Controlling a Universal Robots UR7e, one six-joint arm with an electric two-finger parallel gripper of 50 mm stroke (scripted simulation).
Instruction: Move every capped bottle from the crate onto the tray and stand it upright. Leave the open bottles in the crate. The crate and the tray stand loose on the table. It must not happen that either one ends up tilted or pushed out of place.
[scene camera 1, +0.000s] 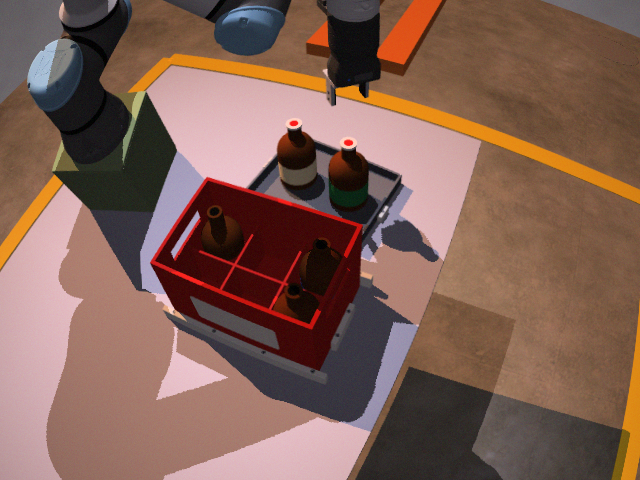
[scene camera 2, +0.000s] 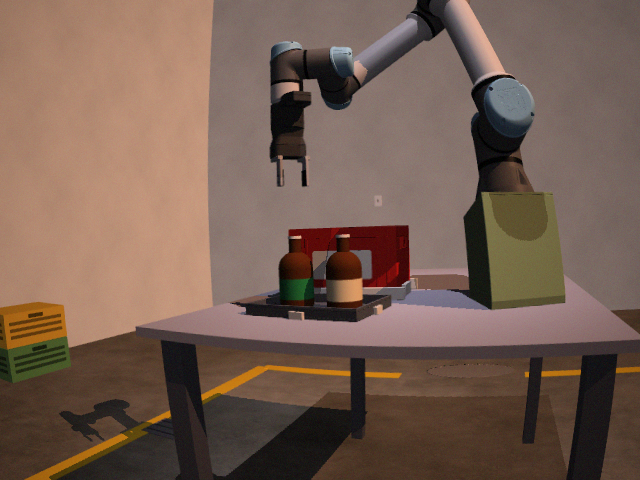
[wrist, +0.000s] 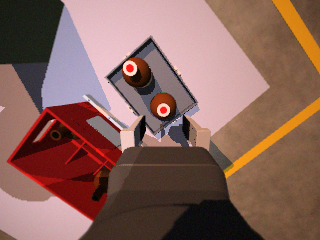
Labels:
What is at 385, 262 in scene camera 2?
A red crate.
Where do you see a capped brown bottle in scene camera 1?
At 296, 150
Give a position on a red crate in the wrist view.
46, 161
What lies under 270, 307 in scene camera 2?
A dark tray.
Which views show the dark tray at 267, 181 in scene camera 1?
Scene camera 1, scene camera 2 and the wrist view: all of them.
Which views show the red crate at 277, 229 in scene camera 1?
Scene camera 1, scene camera 2 and the wrist view: all of them.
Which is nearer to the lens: the capped brown bottle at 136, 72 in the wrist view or the dark tray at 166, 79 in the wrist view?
The capped brown bottle.

